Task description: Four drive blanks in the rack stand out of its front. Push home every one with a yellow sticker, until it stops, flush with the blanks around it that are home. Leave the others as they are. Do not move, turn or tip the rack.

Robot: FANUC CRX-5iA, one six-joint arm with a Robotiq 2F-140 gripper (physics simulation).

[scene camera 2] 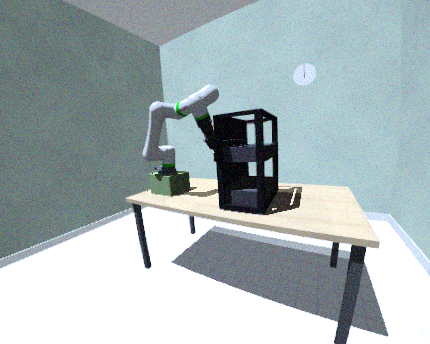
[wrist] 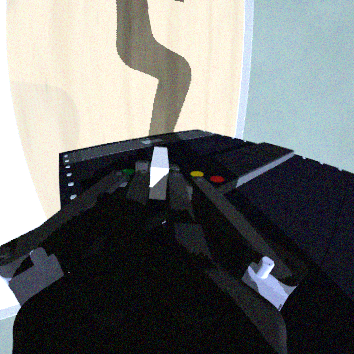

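Note:
The black rack (scene camera 2: 259,172) (wrist: 107,147) stands upright on the table. In the wrist view, a yellow sticker (wrist: 197,174) and a red sticker (wrist: 217,179) show close together right of the fingertips, and a green sticker (wrist: 128,171) shows left of them. A dark ledge with a pale edge (wrist: 262,171) stands up right of the red sticker; whether it is a blank is unclear. My gripper (scene camera 2: 214,148) (wrist: 159,158) is shut and empty, its tips close to the rack's front. Contact, and how far each blank stands out, cannot be told; the fingers hide part of the front.
The arm's green base block (scene camera 2: 170,184) stands on the wooden table (scene camera 2: 325,207) to the left of the rack in the scene view. The rack's open frame bars (scene camera 2: 274,135) rise beside the gripper. The arm's shadow lies across the table in the wrist view.

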